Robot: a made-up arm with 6 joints.
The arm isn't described. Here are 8 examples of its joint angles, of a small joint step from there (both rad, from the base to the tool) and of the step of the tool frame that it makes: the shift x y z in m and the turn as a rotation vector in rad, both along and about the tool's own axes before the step.
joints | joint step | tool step
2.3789 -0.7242 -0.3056 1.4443 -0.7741 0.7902 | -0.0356 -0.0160 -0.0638 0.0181 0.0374 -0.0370 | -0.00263 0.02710 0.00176 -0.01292 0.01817 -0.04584
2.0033 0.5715 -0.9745 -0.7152 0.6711 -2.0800 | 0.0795 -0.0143 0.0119 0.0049 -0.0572 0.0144 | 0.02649 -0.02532 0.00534 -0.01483 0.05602 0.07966
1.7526 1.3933 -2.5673 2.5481 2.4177 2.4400 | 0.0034 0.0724 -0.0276 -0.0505 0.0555 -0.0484 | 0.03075 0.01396 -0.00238 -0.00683 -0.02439 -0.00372
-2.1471 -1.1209 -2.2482 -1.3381 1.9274 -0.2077 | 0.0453 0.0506 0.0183 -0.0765 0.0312 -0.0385 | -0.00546 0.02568 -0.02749 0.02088 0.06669 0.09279
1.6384 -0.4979 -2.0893 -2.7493 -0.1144 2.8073 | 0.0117 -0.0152 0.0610 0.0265 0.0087 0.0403 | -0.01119 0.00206 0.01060 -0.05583 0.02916 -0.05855
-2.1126 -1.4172 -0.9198 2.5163 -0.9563 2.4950 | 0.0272 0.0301 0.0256 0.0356 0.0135 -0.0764 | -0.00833 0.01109 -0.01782 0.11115 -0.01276 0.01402
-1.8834 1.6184 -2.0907 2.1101 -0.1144 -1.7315 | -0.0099 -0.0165 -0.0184 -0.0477 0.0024 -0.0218 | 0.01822 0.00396 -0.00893 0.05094 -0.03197 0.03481
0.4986 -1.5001 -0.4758 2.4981 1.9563 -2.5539 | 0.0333 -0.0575 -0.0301 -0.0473 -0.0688 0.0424 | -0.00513 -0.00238 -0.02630 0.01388 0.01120 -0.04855
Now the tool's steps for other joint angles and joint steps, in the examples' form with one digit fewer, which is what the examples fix.
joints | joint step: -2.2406 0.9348 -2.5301 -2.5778 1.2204 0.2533 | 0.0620 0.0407 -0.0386 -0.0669 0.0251 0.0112
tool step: 0.0335 -0.0213 -0.0004 -0.0756 -0.0404 0.0221
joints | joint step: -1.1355 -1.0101 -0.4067 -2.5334 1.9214 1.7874 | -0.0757 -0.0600 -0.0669 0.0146 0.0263 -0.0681
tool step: -0.0254 -0.0275 -0.0459 -0.0809 -0.0223 0.1668
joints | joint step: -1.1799 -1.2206 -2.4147 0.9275 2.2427 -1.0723 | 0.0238 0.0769 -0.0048 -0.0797 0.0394 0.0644
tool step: -0.0211 -0.0385 0.0125 -0.0622 0.0359 -0.1523
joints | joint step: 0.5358 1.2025 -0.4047 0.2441 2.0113 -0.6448 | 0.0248 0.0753 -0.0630 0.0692 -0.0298 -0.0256
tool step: 0.0178 0.0027 0.0046 0.0489 -0.0453 -0.0006
